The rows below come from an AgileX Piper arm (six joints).
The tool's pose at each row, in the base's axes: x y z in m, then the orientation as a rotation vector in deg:
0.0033, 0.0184, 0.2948, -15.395, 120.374, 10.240
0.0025, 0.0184, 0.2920, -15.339, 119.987, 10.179
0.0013, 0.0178, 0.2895, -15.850, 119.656, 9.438
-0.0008, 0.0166, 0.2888, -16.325, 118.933, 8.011
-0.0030, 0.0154, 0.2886, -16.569, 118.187, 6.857
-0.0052, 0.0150, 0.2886, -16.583, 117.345, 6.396
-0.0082, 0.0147, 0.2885, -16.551, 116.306, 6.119
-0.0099, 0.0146, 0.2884, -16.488, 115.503, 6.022
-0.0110, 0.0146, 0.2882, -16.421, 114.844, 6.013
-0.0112, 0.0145, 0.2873, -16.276, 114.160, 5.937
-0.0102, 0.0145, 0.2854, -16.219, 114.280, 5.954
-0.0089, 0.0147, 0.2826, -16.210, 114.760, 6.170
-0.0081, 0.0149, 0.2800, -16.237, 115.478, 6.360
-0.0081, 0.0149, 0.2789, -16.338, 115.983, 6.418
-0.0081, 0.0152, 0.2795, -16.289, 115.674, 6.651
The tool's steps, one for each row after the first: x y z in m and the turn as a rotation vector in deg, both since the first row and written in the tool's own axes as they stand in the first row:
0.0028, 0.0002, 0.0008, 0.072, -0.387, -0.040
0.0056, -0.0002, 0.0009, 0.399, -0.611, -0.747
0.0074, -0.0008, -0.0007, 1.240, -1.189, -1.765
0.0088, -0.0014, -0.0027, 1.984, -1.826, -2.516
0.0100, -0.0012, -0.0046, 2.327, -2.626, -2.839
0.0116, -0.0007, -0.0071, 2.561, -3.638, -3.086
0.0126, -0.0003, -0.0085, 2.673, -4.432, -3.201
0.0133, 0.0000, -0.0093, 2.721, -5.090, -3.257
0.0142, -0.0001, -0.0090, 2.850, -5.780, -3.287
0.0153, -0.0004, -0.0072, 2.859, -5.671, -3.221
0.0170, -0.0006, -0.0046, 2.696, -5.213, -3.054
0.0188, -0.0007, -0.0026, 2.533, -4.513, -2.887
0.0198, -0.0007, -0.0020, 2.439, -4.005, -2.860
0.0192, -0.0004, -0.0022, 2.296, -4.330, -2.776

